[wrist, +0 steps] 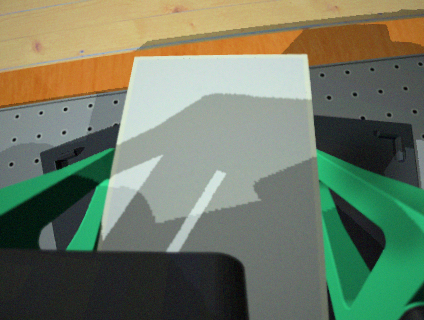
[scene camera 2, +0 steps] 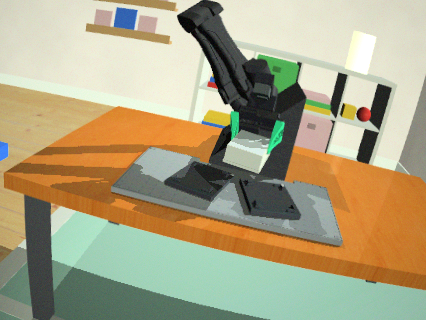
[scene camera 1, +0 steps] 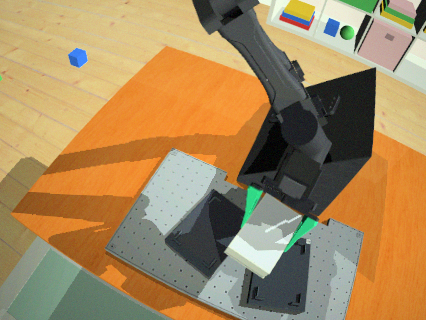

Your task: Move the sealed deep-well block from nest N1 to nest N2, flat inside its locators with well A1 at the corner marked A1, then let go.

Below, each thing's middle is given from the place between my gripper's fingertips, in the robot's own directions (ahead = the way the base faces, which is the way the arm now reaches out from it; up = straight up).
I see my gripper 10 mm past the dark nest (scene camera 1: 286, 284), 70 mm to the right of it and 110 mm above it. Round my hand: deep-well block (scene camera 1: 259, 244): 10 mm behind, 10 mm below.
